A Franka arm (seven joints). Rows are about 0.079 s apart.
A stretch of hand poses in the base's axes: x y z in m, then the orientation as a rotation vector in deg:
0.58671, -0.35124, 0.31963, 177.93, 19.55, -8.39
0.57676, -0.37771, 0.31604, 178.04, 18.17, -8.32
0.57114, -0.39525, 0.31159, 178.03, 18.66, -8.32
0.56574, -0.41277, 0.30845, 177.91, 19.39, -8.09
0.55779, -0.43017, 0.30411, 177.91, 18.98, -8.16
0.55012, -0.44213, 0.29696, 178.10, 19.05, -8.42
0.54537, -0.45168, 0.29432, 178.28, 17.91, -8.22
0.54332, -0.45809, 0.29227, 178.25, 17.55, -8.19
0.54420, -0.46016, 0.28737, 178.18, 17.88, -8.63
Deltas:
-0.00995, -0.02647, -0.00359, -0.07, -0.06, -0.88
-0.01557, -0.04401, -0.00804, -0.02, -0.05, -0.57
-0.02097, -0.06153, -0.01118, -0.03, -0.20, -0.10
-0.02892, -0.07893, -0.01552, -0.09, -0.16, -0.36
-0.03659, -0.09089, -0.02267, 0.10, 0.02, -0.33
-0.04134, -0.10044, -0.02531, 0.13, -0.11, -1.07
-0.04339, -0.10685, -0.02736, 0.06, -0.13, -1.30
-0.04251, -0.10892, -0.03226, 0.02, 0.15, -1.08

